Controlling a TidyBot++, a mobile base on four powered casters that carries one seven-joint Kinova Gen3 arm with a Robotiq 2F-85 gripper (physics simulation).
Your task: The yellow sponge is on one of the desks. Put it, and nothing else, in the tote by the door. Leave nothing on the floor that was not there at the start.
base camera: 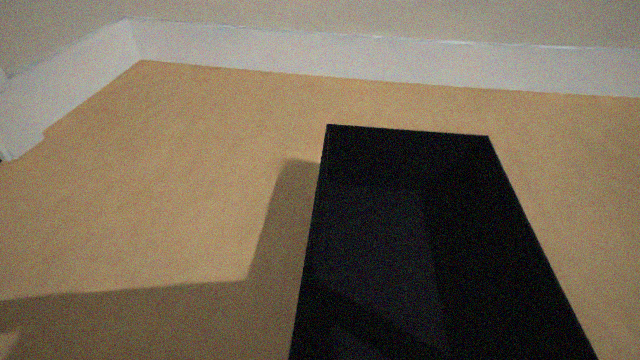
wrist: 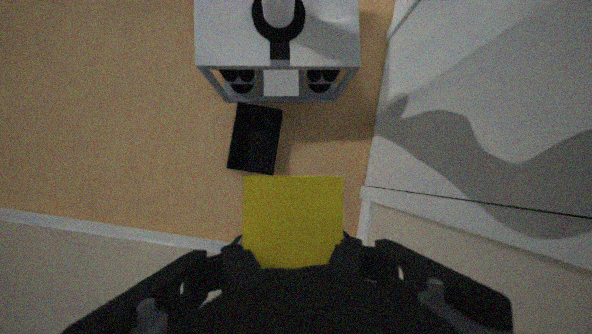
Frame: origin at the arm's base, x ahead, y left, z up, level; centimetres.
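Where they show: gripper, between the fingertips: (wrist: pixel 291 238); arm's base, origin of its link: (wrist: pixel 278 12).
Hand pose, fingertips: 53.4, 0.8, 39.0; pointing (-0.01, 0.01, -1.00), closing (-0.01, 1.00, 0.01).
Each offset is from my fingertips to the top centre of the thing, as dx, dy, dz. Level surfaces: height alone.
My gripper (wrist: pixel 291 238) is shut on the yellow sponge @(-0.2, +0.0, +4.3) (wrist: pixel 293 215), which sticks out beyond the fingertips in the wrist view, held above the floor. A black box-shaped thing @(-21.7, -13.3, -68.6) (base camera: pixel 400 160) (wrist: pixel 255 140), which looks like the tote, stands on the floor close in front of my base. In the wrist view it lies just beyond the sponge's far edge, a little to the left. Its inside is too dark to make out. The gripper and sponge do not show in the base camera view.
My white base (wrist: pixel 225 40) stands at the top of the wrist view, beside the black box. A large white panel (wrist: pixel 525 100), with shadows across it, rises at the right. Tan floor @(dz -78.6) (base camera: pixel 175 200) (wrist: pixel 110 125) meets white baseboards (base camera: pixel 350 55) (wrist: pixel 110 231) and beige walls.
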